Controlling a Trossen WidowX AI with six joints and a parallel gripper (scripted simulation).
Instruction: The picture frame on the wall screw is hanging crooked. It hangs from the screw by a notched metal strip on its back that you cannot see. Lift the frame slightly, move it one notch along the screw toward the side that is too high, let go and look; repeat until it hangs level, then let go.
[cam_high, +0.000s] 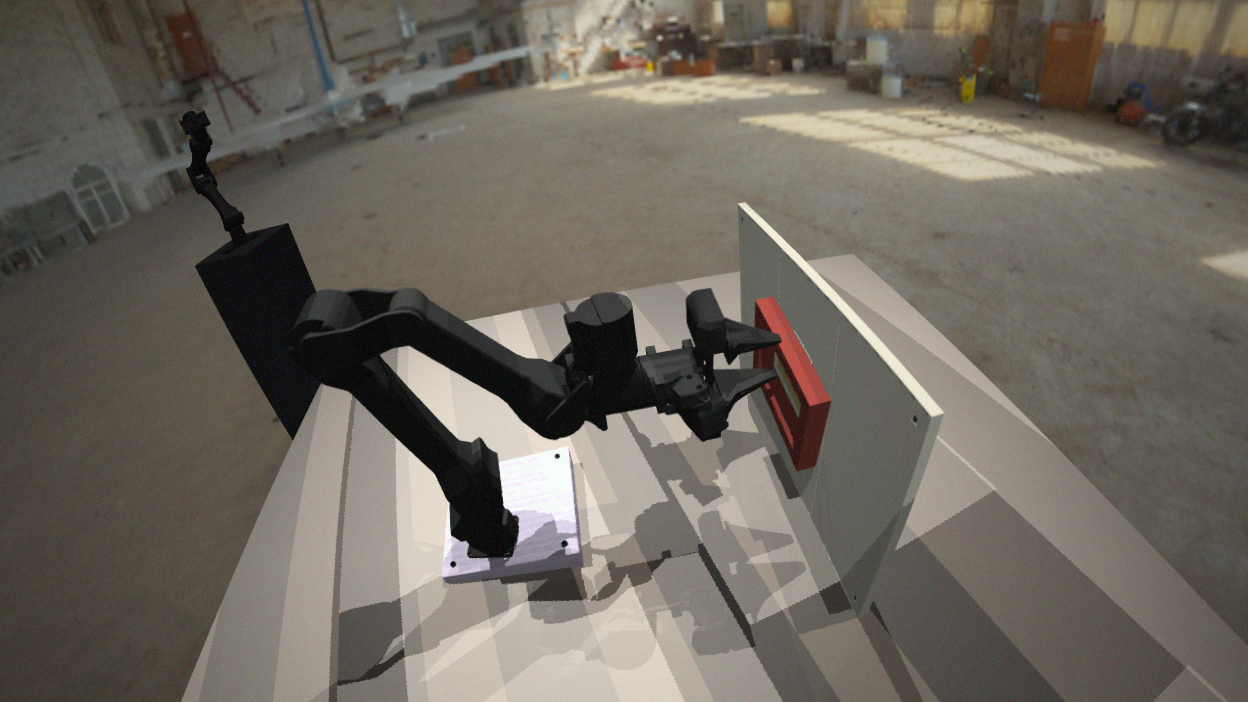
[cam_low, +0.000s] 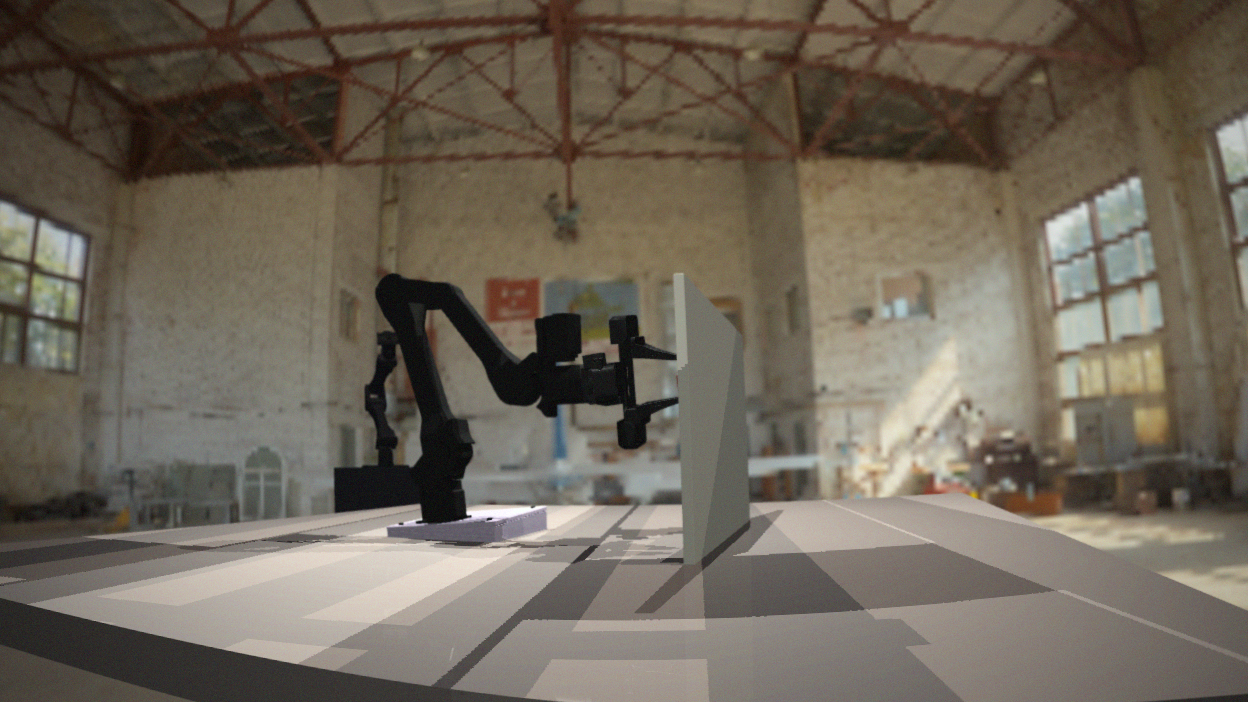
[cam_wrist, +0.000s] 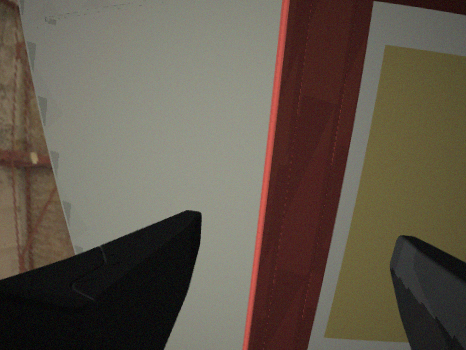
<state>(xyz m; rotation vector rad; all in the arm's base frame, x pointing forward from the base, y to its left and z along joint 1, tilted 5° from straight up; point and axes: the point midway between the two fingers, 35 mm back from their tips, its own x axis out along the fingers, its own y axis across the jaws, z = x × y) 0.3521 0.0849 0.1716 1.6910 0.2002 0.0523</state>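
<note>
Now: the red picture frame 5 cm below my gripper tip, 2 cm to the left of it and 2 cm ahead of it. From my gripper tip the other things lie so: wall panel: 7 cm below, 3 cm ahead, 2 cm to the left.
</note>
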